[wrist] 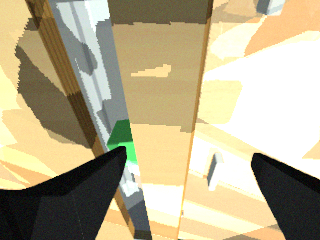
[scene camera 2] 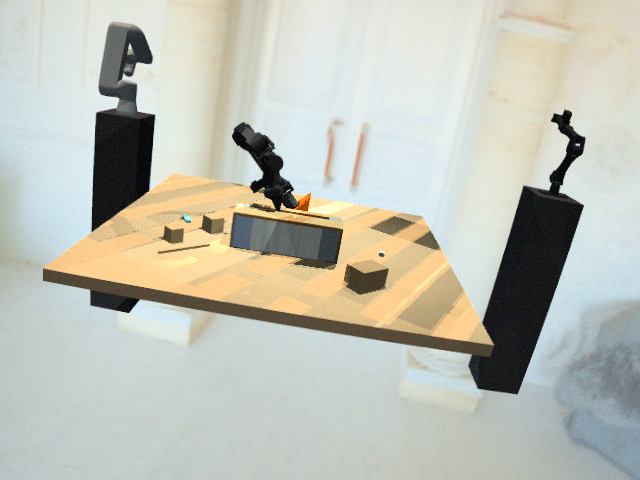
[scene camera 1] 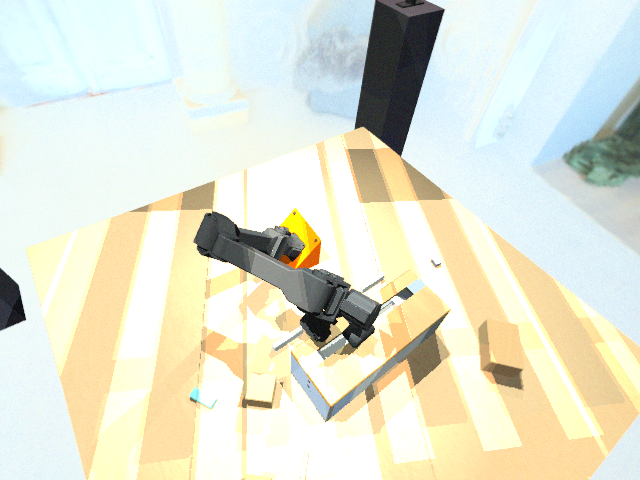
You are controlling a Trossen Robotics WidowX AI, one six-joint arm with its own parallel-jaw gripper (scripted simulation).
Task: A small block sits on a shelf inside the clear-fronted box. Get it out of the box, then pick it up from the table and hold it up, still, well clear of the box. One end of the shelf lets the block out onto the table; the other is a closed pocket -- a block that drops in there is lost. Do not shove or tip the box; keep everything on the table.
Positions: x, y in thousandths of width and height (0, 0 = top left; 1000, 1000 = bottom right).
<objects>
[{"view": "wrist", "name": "my gripper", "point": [586, 648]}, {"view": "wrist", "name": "small green block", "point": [380, 565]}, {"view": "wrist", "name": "box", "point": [236, 315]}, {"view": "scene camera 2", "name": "my gripper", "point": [437, 434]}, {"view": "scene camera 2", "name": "box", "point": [398, 472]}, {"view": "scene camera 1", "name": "my gripper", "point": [537, 659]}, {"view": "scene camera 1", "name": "box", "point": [520, 778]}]
</objects>
